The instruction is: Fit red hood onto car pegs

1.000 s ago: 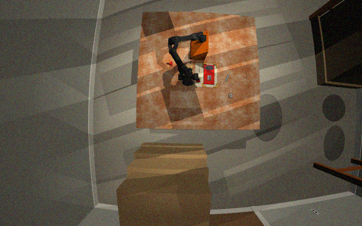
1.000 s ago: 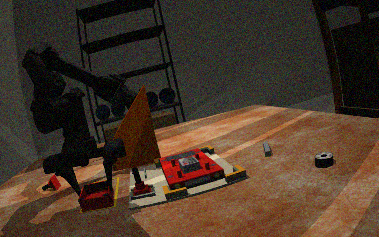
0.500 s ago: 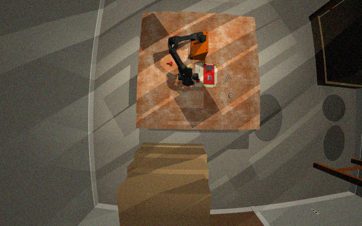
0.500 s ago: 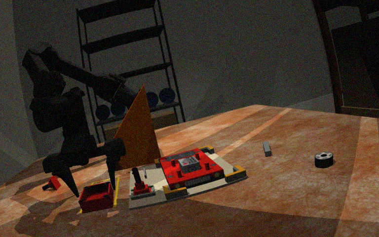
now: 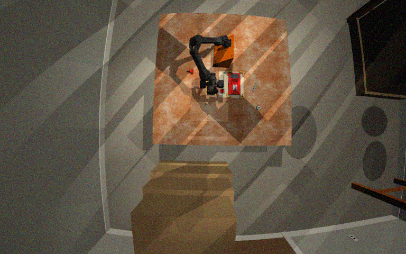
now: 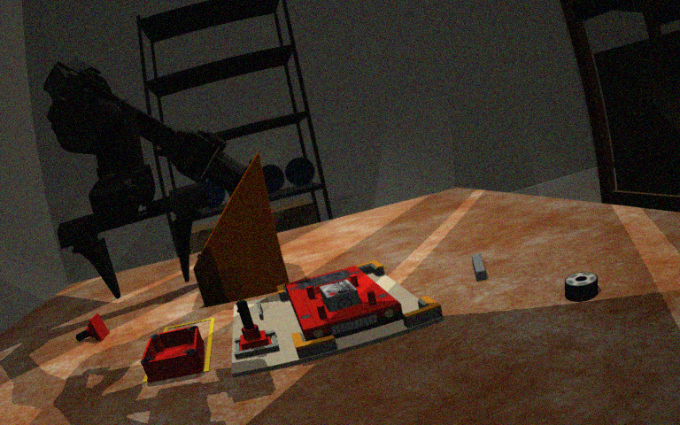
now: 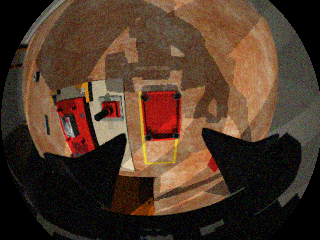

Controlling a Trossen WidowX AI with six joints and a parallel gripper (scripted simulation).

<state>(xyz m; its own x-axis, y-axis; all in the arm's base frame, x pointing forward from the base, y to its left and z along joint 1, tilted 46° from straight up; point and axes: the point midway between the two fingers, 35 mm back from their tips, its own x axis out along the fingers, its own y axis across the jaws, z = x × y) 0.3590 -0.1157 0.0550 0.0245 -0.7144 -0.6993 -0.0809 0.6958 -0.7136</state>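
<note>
Now: gripper tip 10 mm past the red hood and 90 mm above it. From my gripper tip the other things lie so: grey bar: 50 mm behind, 400 mm to the left, 90 mm below; then grey engine block: 30 mm behind, 220 mm to the left, 70 mm below; then black post: 10 mm ahead, 100 mm to the left, 60 mm below.
</note>
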